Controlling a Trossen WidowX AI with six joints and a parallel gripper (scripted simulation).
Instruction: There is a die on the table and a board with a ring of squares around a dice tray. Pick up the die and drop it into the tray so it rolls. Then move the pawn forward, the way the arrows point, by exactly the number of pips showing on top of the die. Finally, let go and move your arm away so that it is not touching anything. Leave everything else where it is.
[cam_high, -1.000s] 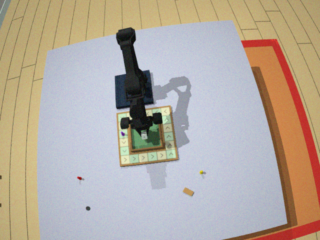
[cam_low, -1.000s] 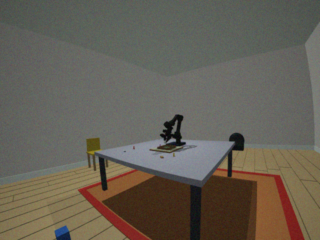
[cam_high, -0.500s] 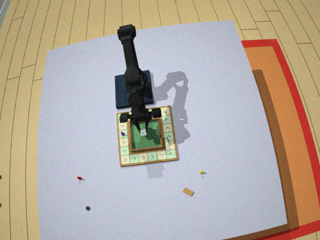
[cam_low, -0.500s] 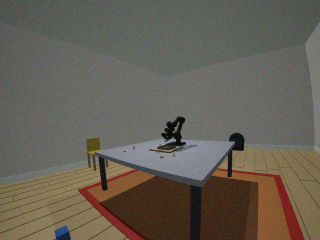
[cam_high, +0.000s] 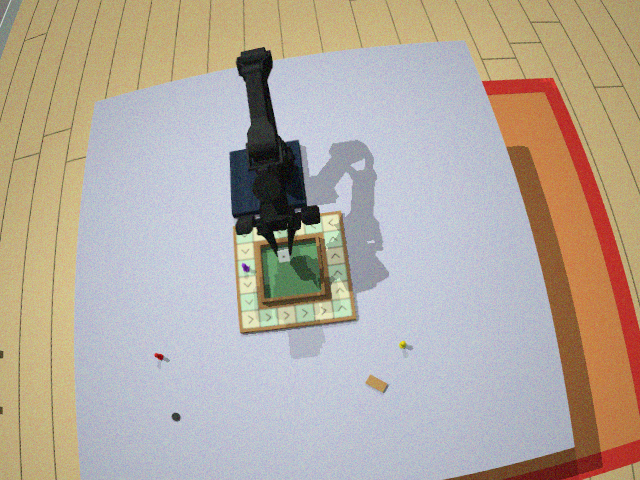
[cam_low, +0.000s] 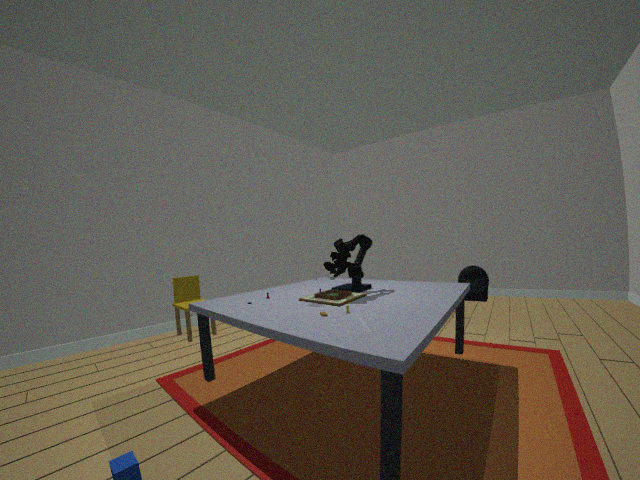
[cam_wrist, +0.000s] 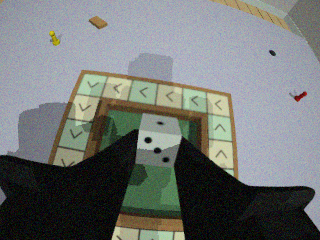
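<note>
My gripper tip is right at the white die. Round my gripper tip: purple pawn: 110 mm to the right, 100 mm below, 10 mm behind; then yellow pawn: 260 mm to the left, 210 mm ahead, 110 mm below; then green dice tray: 120 mm below.
</note>
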